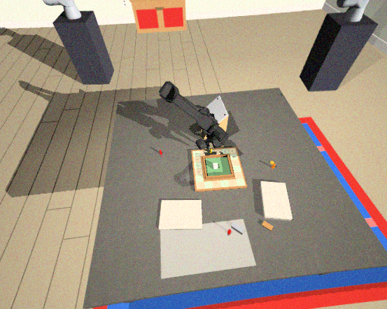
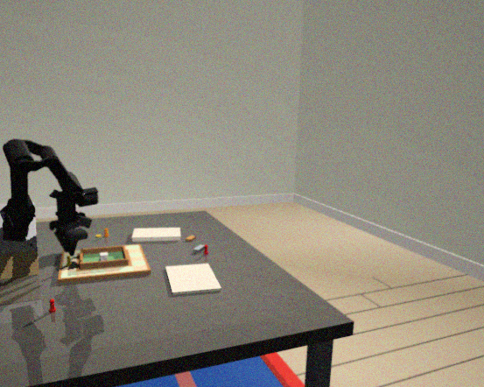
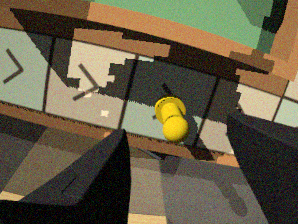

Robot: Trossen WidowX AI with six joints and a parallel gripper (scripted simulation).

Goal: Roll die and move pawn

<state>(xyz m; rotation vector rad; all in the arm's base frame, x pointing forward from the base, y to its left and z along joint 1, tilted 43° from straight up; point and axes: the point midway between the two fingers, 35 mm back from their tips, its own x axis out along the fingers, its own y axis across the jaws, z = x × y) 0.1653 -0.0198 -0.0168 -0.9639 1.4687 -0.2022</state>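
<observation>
The yellow pawn lies 20 mm below my gripper tip. Round my gripper tip: grey block: 460 mm ahead, 90 mm to the left, 40 mm below; then white die: 110 mm ahead, 20 mm below, 10 mm to the left; then green dice tray: 110 mm ahead, 40 mm below, 30 mm to the left.
</observation>
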